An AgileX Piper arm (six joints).
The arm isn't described. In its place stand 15 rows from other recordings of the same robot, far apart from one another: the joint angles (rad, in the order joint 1, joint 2, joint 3, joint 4, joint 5, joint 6), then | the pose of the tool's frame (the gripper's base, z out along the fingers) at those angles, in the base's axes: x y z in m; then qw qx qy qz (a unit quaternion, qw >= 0).
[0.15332 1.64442 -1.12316 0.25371 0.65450 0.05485] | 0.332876, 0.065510, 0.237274, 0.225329, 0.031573, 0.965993, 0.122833
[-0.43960 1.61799 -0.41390 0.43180 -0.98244 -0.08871] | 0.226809, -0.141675, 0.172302, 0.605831, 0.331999, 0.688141, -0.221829
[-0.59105 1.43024 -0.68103 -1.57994 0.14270 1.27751] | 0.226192, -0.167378, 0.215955, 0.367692, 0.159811, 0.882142, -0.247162
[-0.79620 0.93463 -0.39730 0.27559 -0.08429 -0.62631] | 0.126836, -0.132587, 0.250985, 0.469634, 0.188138, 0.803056, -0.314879
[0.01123 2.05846 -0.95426 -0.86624 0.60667 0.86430] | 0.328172, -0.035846, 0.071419, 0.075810, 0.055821, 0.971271, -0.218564
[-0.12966 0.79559 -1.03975 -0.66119 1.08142 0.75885] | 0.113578, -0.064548, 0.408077, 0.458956, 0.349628, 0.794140, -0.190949
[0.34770 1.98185 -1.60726 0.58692 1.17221 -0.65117] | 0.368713, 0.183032, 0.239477, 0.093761, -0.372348, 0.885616, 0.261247
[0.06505 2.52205 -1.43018 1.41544 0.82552 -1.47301] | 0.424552, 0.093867, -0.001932, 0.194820, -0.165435, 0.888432, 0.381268
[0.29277 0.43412 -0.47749 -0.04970 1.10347 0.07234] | 0.055740, 0.012586, 0.256148, 0.293981, -0.109220, 0.949097, 0.029362
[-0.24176 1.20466 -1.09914 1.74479 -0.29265 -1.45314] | 0.258965, -0.090487, 0.411757, 0.677449, 0.287762, 0.671512, -0.085597
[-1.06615 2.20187 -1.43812 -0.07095 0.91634 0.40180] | 0.191427, -0.357153, 0.097536, 0.019532, -0.653103, -0.756674, 0.022775
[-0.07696 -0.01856 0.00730 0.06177 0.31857 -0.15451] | 0.053082, -0.002329, 0.183082, 0.623677, -0.013412, 0.780186, -0.046448
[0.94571 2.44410 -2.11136 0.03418 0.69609 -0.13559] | 0.316354, 0.441804, 0.161620, 0.278636, -0.481579, 0.819853, 0.135223
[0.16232 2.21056 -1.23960 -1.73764 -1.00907 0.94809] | 0.378979, 0.139021, 0.100994, 0.347021, -0.532744, 0.683124, 0.359307
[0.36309 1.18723 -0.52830 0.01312 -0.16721 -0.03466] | 0.221198, 0.083828, 0.246327, 0.542795, -0.159030, 0.819453, 0.092632
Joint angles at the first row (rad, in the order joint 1, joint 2, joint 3, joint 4, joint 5, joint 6):
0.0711, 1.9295, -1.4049, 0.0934, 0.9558, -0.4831
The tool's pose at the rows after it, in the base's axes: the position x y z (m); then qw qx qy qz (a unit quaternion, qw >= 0):
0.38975, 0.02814, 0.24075, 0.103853, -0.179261, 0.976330, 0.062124
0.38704, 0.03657, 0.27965, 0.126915, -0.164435, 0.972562, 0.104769
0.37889, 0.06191, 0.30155, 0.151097, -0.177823, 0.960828, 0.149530
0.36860, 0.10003, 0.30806, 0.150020, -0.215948, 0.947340, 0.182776
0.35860, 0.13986, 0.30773, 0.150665, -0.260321, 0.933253, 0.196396
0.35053, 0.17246, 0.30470, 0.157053, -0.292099, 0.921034, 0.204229
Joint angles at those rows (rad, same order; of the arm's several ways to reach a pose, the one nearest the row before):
0.0367, 1.8956, -1.5241, 0.1709, 1.1029, -0.3896
0.0387, 1.8574, -1.6141, 0.2577, 1.1961, -0.3646
0.0862, 1.8195, -1.6334, 0.3486, 1.2088, -0.3609
0.1771, 1.8075, -1.6345, 0.4042, 1.2136, -0.3620
0.2825, 1.8112, -1.6345, 0.4190, 1.1884, -0.3619
0.3698, 1.8222, -1.6345, 0.4242, 1.1450, -0.3578

